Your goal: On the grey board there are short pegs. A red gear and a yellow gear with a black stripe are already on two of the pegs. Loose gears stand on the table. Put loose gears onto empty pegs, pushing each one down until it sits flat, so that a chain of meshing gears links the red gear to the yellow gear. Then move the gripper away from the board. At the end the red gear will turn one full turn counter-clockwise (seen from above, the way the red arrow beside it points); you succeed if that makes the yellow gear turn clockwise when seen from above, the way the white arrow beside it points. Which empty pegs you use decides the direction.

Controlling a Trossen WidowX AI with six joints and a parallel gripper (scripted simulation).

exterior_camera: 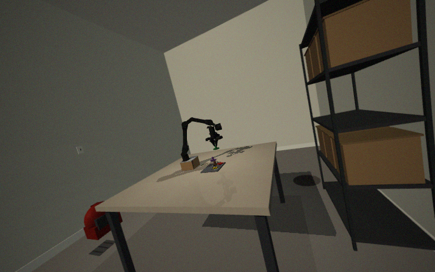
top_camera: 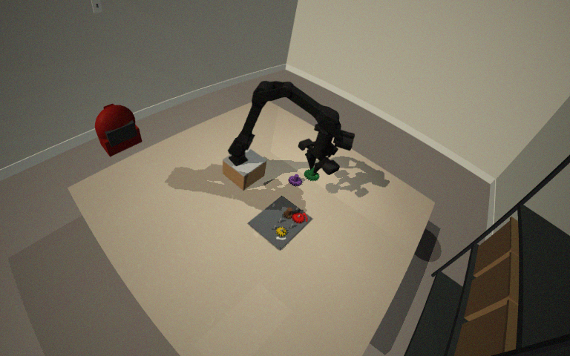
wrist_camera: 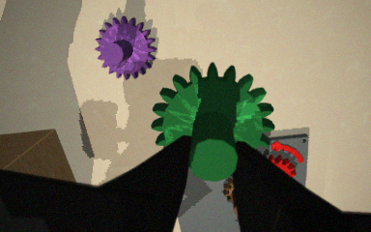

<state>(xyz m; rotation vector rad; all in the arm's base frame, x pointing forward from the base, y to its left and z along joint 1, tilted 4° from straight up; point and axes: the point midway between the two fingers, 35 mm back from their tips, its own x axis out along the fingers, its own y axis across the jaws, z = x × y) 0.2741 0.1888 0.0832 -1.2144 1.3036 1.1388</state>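
The brown gear lies 4 cm ahead of my gripper tip, 14 cm to the right of it and 13 cm below it. The rest, counted from my gripper tip: green gear 1 cm below; red arrow 9 cm ahead, 9 cm to the right, 15 cm below; purple gear 9 cm behind, 2 cm to the left, 14 cm below.
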